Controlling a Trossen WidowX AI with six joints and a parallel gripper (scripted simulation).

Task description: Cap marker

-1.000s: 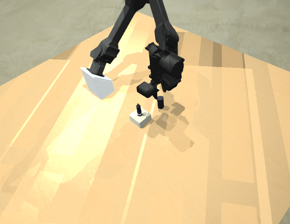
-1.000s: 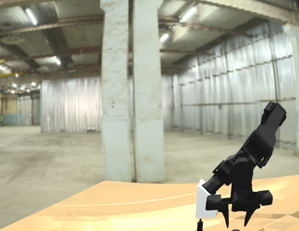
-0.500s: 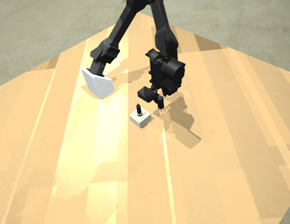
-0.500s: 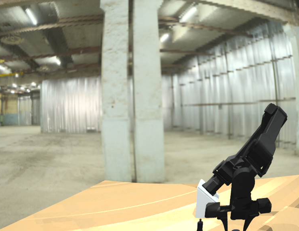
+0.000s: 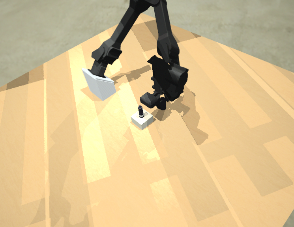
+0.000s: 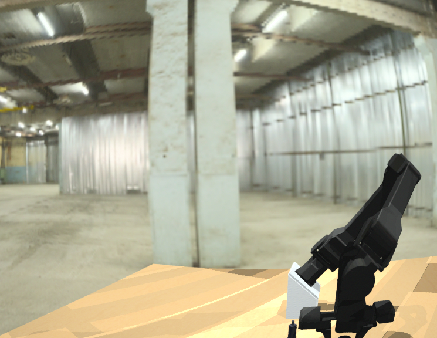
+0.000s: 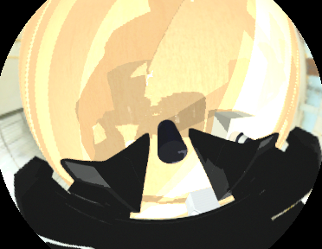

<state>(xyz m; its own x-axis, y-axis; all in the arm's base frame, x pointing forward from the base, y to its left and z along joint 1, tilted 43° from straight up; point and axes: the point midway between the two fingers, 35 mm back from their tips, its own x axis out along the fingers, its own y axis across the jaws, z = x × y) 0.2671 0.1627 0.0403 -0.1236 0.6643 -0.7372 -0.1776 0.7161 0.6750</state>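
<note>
The marker cap lies 1 cm above my gripper tip.
</note>
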